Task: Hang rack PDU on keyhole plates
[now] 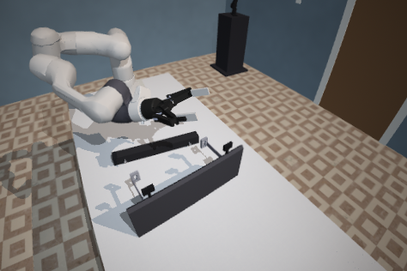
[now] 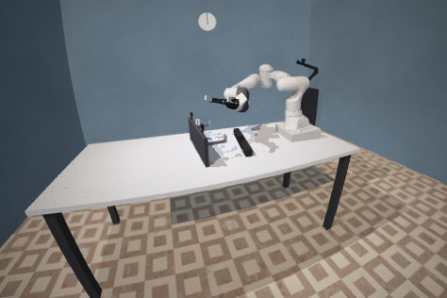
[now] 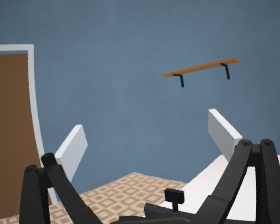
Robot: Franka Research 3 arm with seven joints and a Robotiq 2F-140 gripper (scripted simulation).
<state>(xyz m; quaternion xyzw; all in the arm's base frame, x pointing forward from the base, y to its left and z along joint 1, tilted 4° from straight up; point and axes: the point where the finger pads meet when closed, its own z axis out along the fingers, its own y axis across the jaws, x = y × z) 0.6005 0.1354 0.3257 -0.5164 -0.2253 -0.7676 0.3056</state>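
The rack PDU lies 33 cm below my hand, 17 cm behind it and 12 cm to the right of it. The rest, counted from my hand: dark panel: 27 cm below, 12 cm ahead, 9 cm to the right.
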